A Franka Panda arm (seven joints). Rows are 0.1 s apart.
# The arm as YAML. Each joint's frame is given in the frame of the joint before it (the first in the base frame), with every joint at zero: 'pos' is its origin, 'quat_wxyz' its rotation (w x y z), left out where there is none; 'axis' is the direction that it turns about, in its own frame. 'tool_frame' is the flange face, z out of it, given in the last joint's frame.
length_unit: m
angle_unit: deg
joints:
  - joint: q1
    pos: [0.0, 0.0, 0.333]
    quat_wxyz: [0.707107, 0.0, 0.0, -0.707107]
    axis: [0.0, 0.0, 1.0]
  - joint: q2
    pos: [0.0, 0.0, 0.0]
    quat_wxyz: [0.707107, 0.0, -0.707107, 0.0]
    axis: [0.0, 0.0, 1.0]
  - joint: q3
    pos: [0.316, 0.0, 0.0]
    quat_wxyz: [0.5, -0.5, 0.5, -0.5]
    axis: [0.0, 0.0, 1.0]
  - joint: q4
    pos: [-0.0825, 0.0, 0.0]
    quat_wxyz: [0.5, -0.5, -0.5, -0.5]
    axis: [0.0, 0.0, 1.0]
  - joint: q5
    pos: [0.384, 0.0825, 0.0]
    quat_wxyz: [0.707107, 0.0, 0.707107, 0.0]
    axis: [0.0, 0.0, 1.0]
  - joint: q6
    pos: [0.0, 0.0, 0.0]
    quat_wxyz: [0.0, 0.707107, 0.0, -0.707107]
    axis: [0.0, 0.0, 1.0]
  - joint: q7
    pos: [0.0, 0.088, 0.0]
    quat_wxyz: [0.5, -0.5, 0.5, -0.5]
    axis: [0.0, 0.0, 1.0]
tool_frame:
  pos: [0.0, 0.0, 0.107]
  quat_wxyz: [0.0, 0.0, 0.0, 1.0]
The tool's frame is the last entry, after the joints.
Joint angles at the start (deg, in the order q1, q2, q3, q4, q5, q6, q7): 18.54 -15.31 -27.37 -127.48 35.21 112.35 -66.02
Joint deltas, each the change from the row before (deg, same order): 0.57 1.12 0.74 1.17 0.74 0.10 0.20; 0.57 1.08 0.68 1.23 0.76 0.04 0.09; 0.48 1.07 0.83 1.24 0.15 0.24 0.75; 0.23 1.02 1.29 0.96 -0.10 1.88 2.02; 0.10 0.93 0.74 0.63 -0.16 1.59 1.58; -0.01 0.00 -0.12 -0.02 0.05 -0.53 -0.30; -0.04 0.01 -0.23 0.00 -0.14 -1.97 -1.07; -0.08 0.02 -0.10 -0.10 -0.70 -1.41 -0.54
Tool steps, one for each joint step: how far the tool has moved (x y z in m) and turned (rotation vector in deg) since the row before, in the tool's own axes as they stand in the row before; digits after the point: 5 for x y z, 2 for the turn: 0.01195 -0.00210 0.00612 0.24 -0.15 -0.59; 0.01202 -0.00225 0.00557 0.27 -0.06 -0.71; 0.01196 -0.00220 0.00575 -0.12 -0.49 -0.36; 0.01273 -0.00108 0.00596 -1.48 -0.17 0.74; 0.00727 0.00144 0.00463 -1.30 -0.11 0.94; -0.00119 -0.00010 0.00029 0.45 -0.17 -0.16; -0.00324 -0.00156 0.00168 1.59 -0.93 -0.90; -0.00343 -0.00088 0.00202 0.96 -1.22 -0.60
